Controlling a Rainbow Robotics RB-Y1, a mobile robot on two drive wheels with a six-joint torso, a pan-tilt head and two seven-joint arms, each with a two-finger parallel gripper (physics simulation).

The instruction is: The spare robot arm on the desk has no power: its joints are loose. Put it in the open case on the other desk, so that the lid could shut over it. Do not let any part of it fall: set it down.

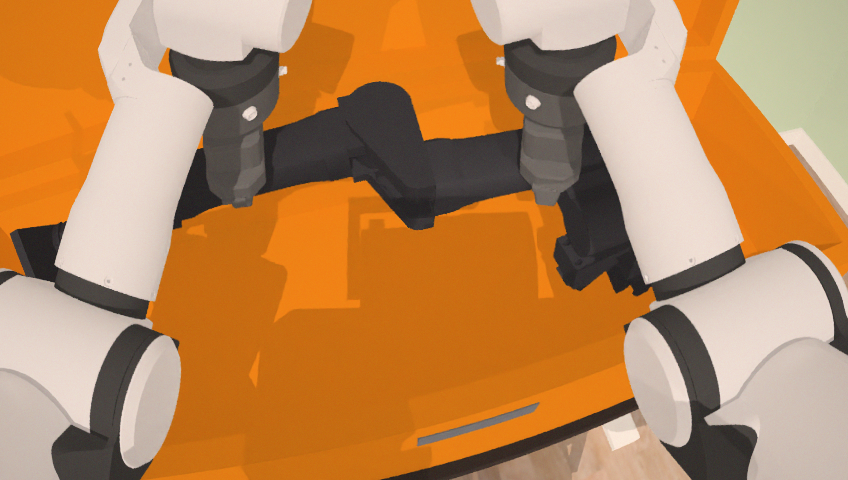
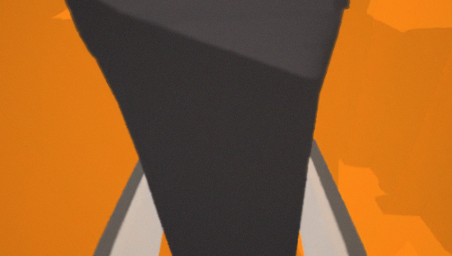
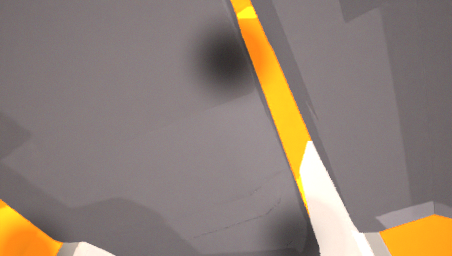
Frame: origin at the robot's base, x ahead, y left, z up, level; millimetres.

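Where they show: left gripper, fingertip midpoint: point(image 1: 241, 176) point(image 2: 230, 151); right gripper, fingertip midpoint: point(image 1: 547, 168).
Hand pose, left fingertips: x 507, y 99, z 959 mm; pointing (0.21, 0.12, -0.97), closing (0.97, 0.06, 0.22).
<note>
After its pixels a point has its place.
The spare robot arm point(image 1: 386, 136) point(image 2: 215, 110) point(image 3: 140, 125) is black and stretches from left to right over the open orange case point(image 1: 571, 386) {x 262, y -195, z 896 mm}, with a bent elbow in the middle. Its flat base end shows at the far left and its jagged gripper end at the right. Shadows lie on the case floor below it; its exact height is hard to tell. My left gripper point(image 1: 241, 199) {x 507, y 99, z 959 mm} point(image 2: 230, 151) {x 507, y 99, z 959 mm} is shut on the link left of the elbow. My right gripper point(image 1: 544, 199) is shut on the part right of the elbow. My forearms hide parts near both ends.
The orange lid point(image 1: 47, 47) {x 659, y 348, z 1082 mm} stands up behind the case. The case's right wall point(image 1: 779, 202) {x 474, y -639, z 850 mm} runs beside my right forearm. A grey strip point(image 1: 478, 424) {x 248, y -104, z 875 mm} lies on the front rim, above a dark desk edge. Wooden floor and a pale green wall show beyond.
</note>
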